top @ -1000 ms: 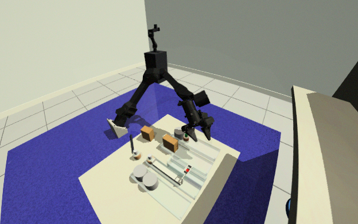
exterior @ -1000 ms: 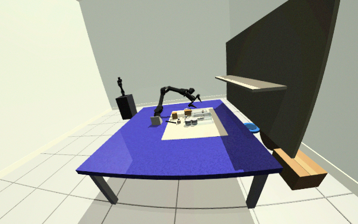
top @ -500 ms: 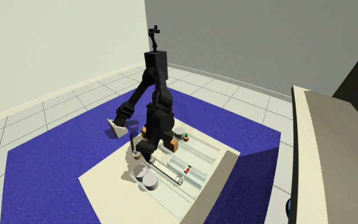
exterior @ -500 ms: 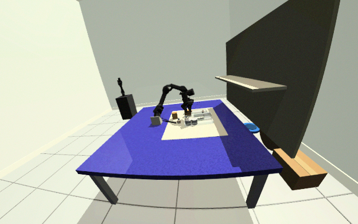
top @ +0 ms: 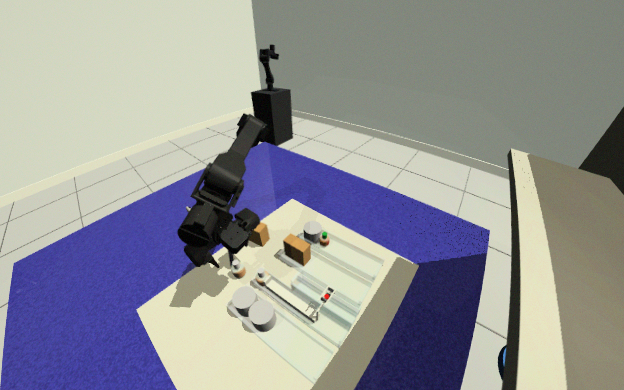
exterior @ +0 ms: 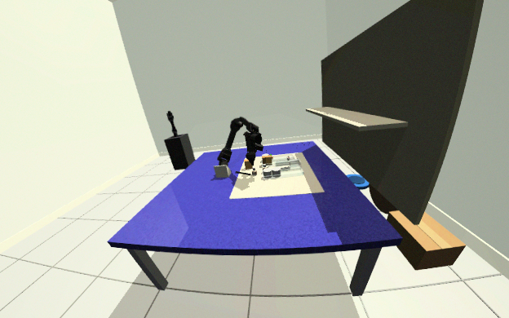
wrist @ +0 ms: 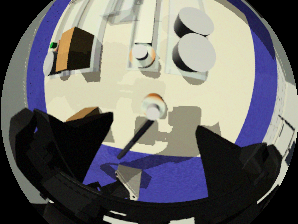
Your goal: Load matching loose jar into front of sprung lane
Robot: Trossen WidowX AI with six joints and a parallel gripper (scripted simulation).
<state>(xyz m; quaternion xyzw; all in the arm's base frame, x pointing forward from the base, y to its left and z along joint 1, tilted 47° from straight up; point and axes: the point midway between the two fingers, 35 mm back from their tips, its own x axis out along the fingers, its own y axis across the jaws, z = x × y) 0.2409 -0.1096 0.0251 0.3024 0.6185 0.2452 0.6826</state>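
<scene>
My gripper tip is now 100 mm past the thin dark upright post, 40 mm to the right of it and 90 mm above it. From my gripper tip the other things lie so: brown box: 90 mm ahead, 160 mm to the left, 60 mm below; red-topped item: 260 mm ahead, 70 mm to the left, 20 mm below.
</scene>
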